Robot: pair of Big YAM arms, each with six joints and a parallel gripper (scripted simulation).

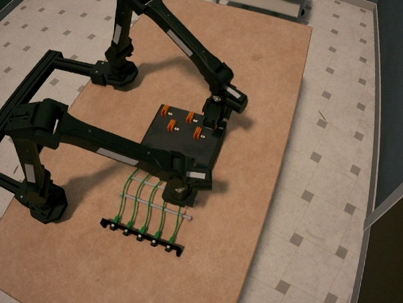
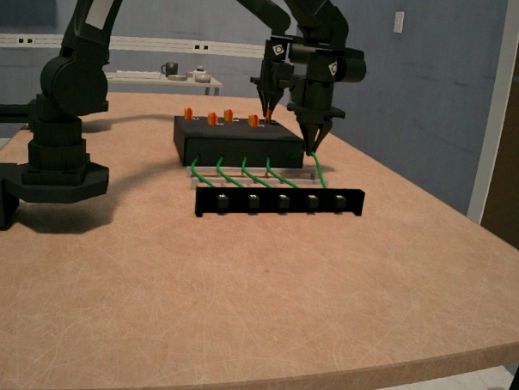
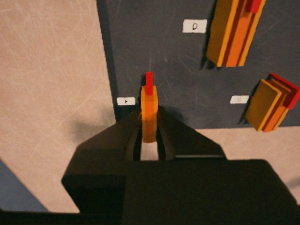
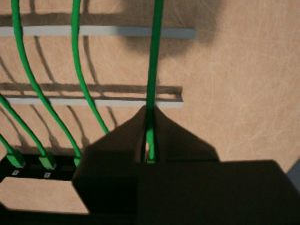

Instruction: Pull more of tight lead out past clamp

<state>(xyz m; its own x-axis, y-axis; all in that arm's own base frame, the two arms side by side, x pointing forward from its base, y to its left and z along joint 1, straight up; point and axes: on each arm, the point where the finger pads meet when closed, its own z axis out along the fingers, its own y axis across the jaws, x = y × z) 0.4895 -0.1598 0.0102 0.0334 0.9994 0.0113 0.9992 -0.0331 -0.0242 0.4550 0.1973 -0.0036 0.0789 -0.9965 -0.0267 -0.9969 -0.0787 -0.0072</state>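
My left hand is 20 mm to the left of the orange handle and 10 mm above it.
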